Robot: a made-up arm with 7 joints. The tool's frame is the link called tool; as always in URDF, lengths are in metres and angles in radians. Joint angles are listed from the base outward.
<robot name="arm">
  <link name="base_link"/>
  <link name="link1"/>
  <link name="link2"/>
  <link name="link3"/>
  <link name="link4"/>
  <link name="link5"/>
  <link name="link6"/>
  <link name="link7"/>
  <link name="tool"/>
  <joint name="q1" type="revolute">
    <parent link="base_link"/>
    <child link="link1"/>
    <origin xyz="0 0 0"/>
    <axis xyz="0 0.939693 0.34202"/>
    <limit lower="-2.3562" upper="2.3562"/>
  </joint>
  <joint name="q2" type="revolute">
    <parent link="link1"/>
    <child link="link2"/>
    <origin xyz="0 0 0"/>
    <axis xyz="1 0 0"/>
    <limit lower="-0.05" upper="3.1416"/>
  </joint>
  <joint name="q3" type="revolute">
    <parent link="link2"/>
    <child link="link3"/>
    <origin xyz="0 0 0"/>
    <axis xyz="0 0 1"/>
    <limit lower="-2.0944" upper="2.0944"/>
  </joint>
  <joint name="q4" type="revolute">
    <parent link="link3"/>
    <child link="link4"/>
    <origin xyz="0.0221 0 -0.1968"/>
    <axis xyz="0 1 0"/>
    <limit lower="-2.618" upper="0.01"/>
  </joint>
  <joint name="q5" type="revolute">
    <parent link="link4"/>
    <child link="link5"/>
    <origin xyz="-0.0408 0 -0.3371"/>
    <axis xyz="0 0 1"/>
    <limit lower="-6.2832" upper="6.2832"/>
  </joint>
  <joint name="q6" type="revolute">
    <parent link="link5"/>
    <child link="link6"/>
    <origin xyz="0 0 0"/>
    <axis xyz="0 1 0"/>
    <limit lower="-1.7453" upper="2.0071"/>
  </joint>
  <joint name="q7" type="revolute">
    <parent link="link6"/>
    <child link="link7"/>
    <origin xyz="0 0 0"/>
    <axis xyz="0 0 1"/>
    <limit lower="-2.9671" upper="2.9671"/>
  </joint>
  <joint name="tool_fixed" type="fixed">
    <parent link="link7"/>
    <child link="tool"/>
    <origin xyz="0 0 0"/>
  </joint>
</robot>
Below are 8 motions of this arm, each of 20 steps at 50 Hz.
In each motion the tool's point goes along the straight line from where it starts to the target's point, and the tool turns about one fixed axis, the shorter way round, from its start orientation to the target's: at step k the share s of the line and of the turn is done. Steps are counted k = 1, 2, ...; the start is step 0. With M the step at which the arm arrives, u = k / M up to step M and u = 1 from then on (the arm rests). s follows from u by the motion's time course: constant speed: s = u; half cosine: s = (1 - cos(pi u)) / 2; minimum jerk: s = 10 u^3 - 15 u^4 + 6 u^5.
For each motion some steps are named. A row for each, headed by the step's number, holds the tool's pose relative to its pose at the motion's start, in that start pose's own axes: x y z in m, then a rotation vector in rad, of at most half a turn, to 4 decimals.
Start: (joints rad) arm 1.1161 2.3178 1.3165 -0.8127 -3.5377 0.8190 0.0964
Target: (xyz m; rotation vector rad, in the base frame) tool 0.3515 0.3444 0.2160 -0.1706 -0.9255 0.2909
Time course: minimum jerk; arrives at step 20
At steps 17, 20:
17: 0.0340 0.0519 0.0417 0.4260 0.1782 -0.4009
20: 0.0349 0.0533 0.0429 0.4377 0.1831 -0.4118

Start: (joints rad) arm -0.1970 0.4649 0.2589 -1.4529 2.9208 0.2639 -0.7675
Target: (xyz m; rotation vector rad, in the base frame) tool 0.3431 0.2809 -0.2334 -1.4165 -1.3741 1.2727
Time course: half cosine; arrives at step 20
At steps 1, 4, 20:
1: 0.0007 0.0004 0.0004 0.0011 -0.0005 0.0000
4: 0.0106 0.0055 0.0067 0.0178 -0.0078 -0.0006
20: 0.1115 0.0578 0.0704 0.1867 -0.0812 -0.0067

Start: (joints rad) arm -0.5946 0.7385 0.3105 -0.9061 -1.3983 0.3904 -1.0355
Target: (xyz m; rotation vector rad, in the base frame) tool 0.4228 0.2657 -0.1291 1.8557 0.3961 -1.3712
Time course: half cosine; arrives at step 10
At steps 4, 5, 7, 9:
4: 0.0174 -0.0002 0.0076 -0.0208 -0.0485 0.0215
5: 0.0252 -0.0003 0.0111 -0.0301 -0.0702 0.0312
7: 0.0401 -0.0004 0.0176 -0.0479 -0.1115 0.0495
9: 0.0492 -0.0005 0.0216 -0.0588 -0.1371 0.0608

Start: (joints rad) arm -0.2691 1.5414 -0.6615 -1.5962 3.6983 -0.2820 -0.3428
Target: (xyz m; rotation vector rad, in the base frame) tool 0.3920 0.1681 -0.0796 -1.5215 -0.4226 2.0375
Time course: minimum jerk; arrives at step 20
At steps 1, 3, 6, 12, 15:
1: 0.0000 -0.0001 0.0000 -0.0001 0.0003 0.0008
3: -0.0010 -0.0019 0.0001 -0.0027 0.0080 0.0195
6: -0.0064 -0.0119 0.0006 -0.0168 0.0491 0.1196
12: -0.0267 -0.0497 0.0025 -0.0705 0.2054 0.5005
15: -0.0350 -0.0653 0.0033 -0.0926 0.2698 0.6574

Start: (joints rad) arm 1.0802 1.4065 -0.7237 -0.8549 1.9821 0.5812 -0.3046
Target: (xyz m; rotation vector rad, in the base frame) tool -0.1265 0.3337 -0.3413 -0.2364 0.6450 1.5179
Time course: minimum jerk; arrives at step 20
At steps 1, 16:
1: 0.0001 -0.0002 0.0000 -0.0009 0.0005 0.0006
16: 0.0597 -0.1626 0.0006 -0.7313 0.3737 0.4907

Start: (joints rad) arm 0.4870 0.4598 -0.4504 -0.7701 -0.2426 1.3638 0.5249
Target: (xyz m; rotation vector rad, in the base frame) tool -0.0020 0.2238 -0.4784 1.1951 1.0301 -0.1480
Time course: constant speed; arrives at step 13
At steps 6, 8, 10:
6: 0.0191 0.0411 -0.0127 0.1522 0.0360 -0.0088
8: 0.0255 0.0548 -0.0170 0.2029 0.0480 -0.0118
10: 0.0318 0.0685 -0.0212 0.2537 0.0599 -0.0147

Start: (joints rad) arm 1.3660 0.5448 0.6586 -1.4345 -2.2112 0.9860 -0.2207
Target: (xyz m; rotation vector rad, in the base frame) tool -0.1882 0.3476 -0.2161 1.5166 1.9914 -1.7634
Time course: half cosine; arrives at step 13
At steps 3, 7, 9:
3: 0.0004 -0.0003 0.0023 -0.0091 -0.0060 -0.0176
7: 0.0018 -0.0012 0.0103 -0.0406 -0.0267 -0.0782
9: 0.0025 -0.0017 0.0144 -0.0568 -0.0374 -0.1095

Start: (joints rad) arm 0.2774 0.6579 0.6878 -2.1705 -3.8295 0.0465 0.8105
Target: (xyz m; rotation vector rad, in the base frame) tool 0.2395 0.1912 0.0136 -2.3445 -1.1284 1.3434
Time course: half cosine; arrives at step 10
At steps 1, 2, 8, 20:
1: -0.0002 0.0004 0.0004 -0.0013 -0.0018 0.0012
2: -0.0008 0.0017 0.0016 -0.0049 -0.0070 0.0047
8: -0.0077 0.0161 0.0149 -0.0465 -0.0659 0.0443
20: -0.0085 0.0179 0.0165 -0.0514 -0.0729 0.0490

